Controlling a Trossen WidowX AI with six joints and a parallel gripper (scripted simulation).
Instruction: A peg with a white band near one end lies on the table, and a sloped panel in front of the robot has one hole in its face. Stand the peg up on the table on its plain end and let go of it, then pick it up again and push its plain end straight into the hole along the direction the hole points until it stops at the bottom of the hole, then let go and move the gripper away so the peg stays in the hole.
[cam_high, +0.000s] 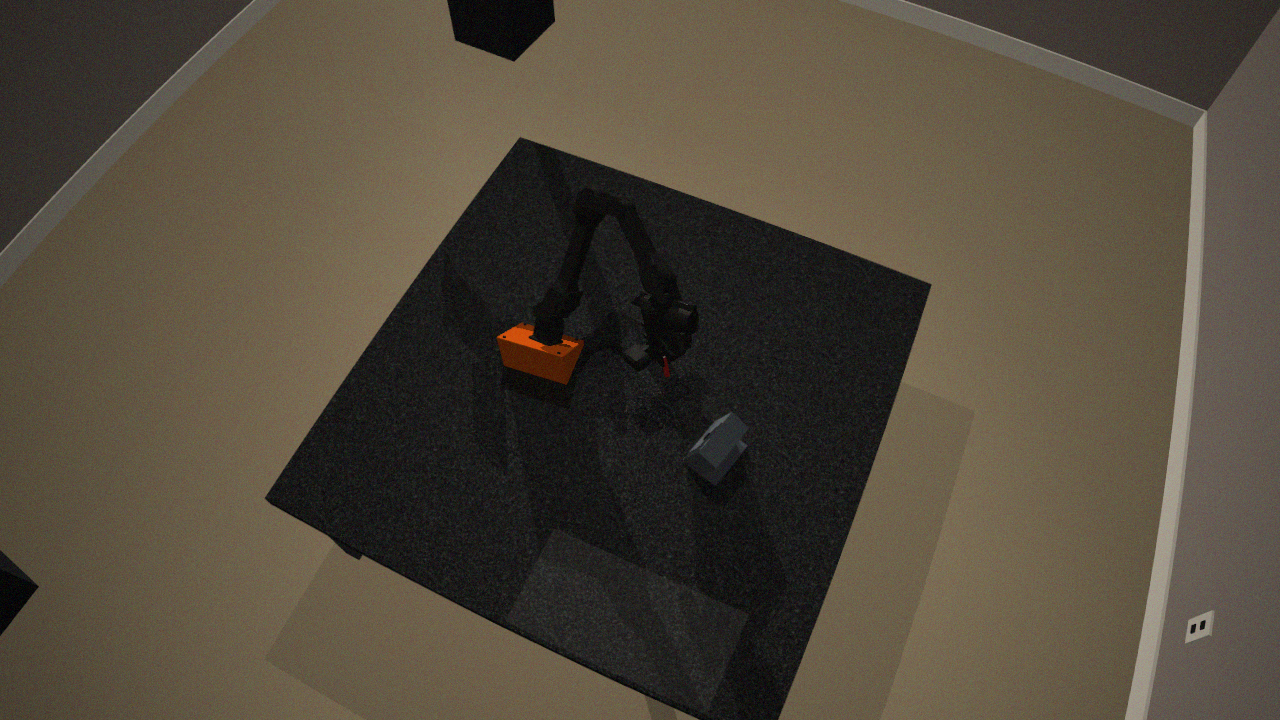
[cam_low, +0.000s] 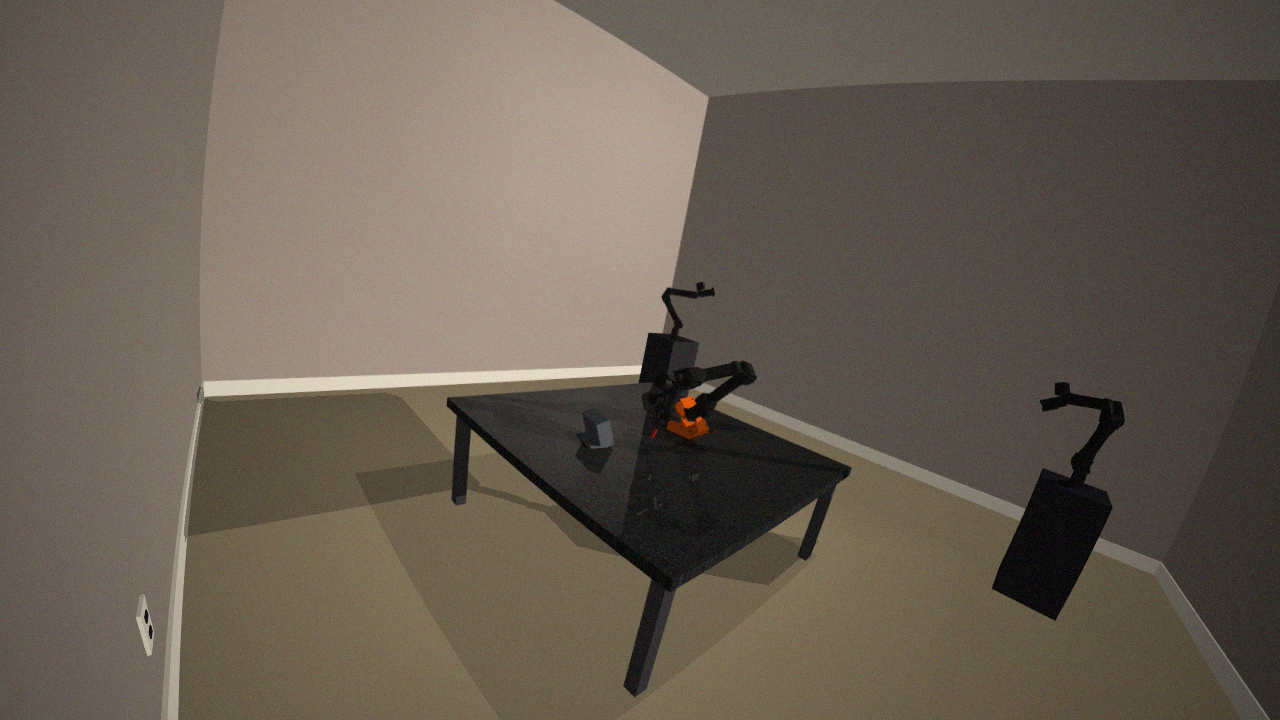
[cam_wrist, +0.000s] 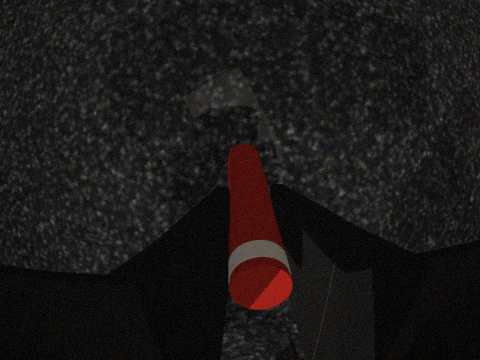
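The grey sloped panel is 200 mm ahead of my gripper tip, 120 mm to the right of it and 30 mm below it. The rest, counted from my gripper tip: red peg 20 mm above, 10 mm behind.
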